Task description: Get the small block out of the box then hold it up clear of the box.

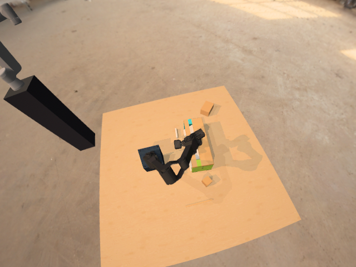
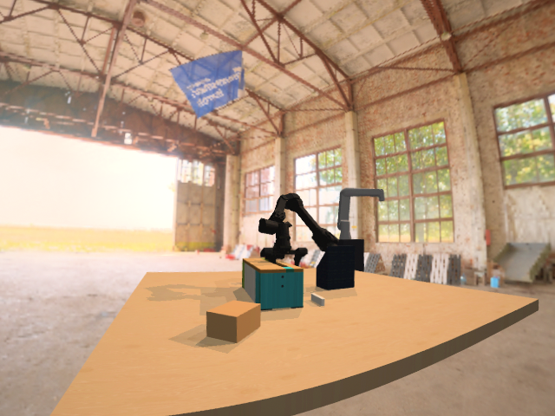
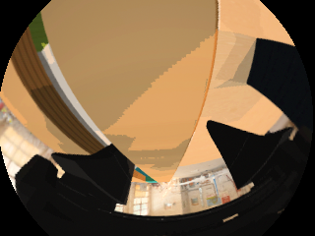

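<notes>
The small brown block lies 50 mm ahead of my gripper tip and 20 mm to the left of it. From my gripper tip the other things lie so: larger tan block: 300 mm ahead, 300 mm to the left, 60 mm below; then box: 40 mm ahead, 10 mm to the right, 20 mm below.
</notes>
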